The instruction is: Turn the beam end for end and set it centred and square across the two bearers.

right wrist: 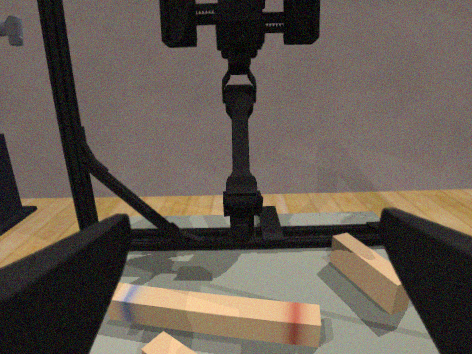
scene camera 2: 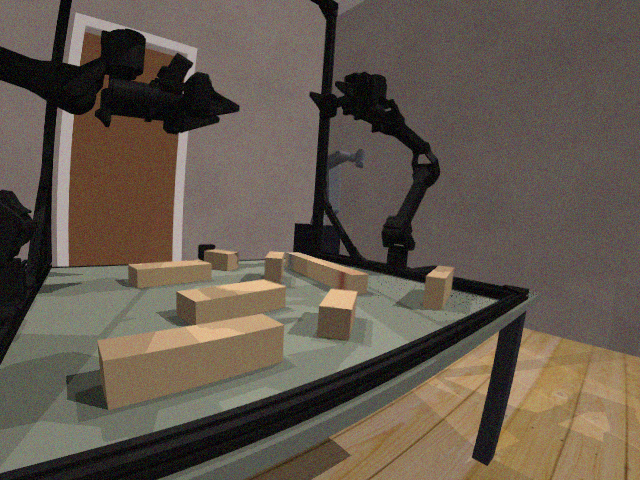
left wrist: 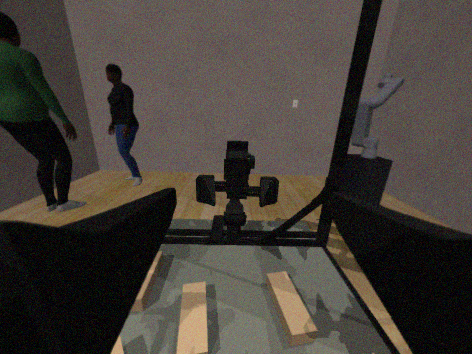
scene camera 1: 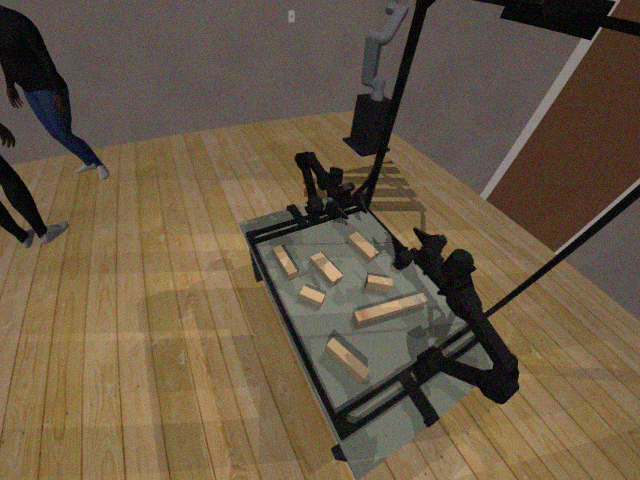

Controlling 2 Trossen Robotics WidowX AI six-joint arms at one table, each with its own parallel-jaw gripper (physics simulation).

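Places are measured from the left arm's base along level axes (x ahead, y left, z up), in centimetres.
Where they show: left gripper, between the fingertips: (scene camera 2: 322,88) (left wrist: 252,197) (scene camera 1: 403,232); right gripper, between the fingertips: (right wrist: 255,223) (scene camera 2: 228,114) (left wrist: 237,204) (scene camera 1: 357,215); left arm's base, origin of its link: (right wrist: 242,234) (scene camera 2: 396,267) (scene camera 1: 421,371); right arm's base, origin of its link: (left wrist: 233,235) (scene camera 1: 312,218).
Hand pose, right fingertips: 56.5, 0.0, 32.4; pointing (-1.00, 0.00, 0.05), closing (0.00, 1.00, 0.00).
Things, the pixels of their top centre, and the offset from my right fingertips, as dx, dy, dz.
- beam, centre of its top: (right wrist: 208,303) (scene camera 2: 320,261) (scene camera 1: 392,306) -30.0, -5.8, -29.9
- short block, centre of its top: (scene camera 2: 275,254) (scene camera 1: 380,280) -17.5, -7.9, -28.0
- longer block, centre of its top: (right wrist: 369,255) (scene camera 2: 441,271) (scene camera 1: 347,357) -39.5, +23.8, -28.0
- small block, centre of its top: (scene camera 2: 221,251) -11.2, -26.4, -29.6
The beam (scene camera 1: 390,308) (scene camera 2: 315,268) (right wrist: 215,312) is the longest wooden bar. It lies flat on the table; the right wrist view shows its blue band left, its red band right. Several plain blocks lie around it, among them a short block (scene camera 1: 379,283) (scene camera 2: 274,266), a longer block (scene camera 1: 347,359) (scene camera 2: 438,287) (right wrist: 367,272) and another block (scene camera 1: 326,268) (scene camera 2: 231,301) (left wrist: 194,317). Which two are the bearers I cannot tell. My left gripper (scene camera 1: 408,248) (scene camera 2: 326,91) (right wrist: 240,22) and my right gripper (scene camera 1: 352,209) (scene camera 2: 228,114) (left wrist: 237,204) are open and empty, high above the table.
More blocks (scene camera 1: 285,261) (scene camera 1: 312,296) (scene camera 1: 363,245) lie on the table, and a small block (scene camera 2: 221,259) at the back in scene camera 2. Black rails (scene camera 1: 297,341) edge the table. A black upright post (scene camera 1: 403,77) (scene camera 2: 323,129) stands at its side. Two people stand beyond.
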